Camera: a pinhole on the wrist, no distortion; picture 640 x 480 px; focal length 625.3 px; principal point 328.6 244.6 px. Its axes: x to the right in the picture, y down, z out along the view. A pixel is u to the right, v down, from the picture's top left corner.
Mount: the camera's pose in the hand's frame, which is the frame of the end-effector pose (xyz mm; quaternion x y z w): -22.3 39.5 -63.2 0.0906 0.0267 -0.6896 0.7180
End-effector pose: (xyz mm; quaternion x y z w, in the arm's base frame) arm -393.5 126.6 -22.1 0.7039 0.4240 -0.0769 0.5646
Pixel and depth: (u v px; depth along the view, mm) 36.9 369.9 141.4
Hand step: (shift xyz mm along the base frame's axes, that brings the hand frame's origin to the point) 83.0 -81.7 34.0
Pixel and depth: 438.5 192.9 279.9
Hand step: -6.2 -207.5 -72.4
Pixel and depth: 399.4 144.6 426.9
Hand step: -7.7 -357.5 -106.1
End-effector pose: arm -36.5 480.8 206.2 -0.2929 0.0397 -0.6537 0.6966
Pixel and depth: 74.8 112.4 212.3
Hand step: 133.0 136.5 58.5
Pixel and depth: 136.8 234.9 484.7
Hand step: 273.1 226.3 286.1
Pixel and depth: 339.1 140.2 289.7
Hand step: 67.6 166.4 154.1
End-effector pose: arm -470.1 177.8 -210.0 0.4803 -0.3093 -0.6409 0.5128
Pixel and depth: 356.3 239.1 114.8
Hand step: -39.4 22.5 40.3
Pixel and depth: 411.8 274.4 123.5
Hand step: -50.8 19.0 29.9
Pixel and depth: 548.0 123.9 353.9
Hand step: -290.9 125.8 -4.3
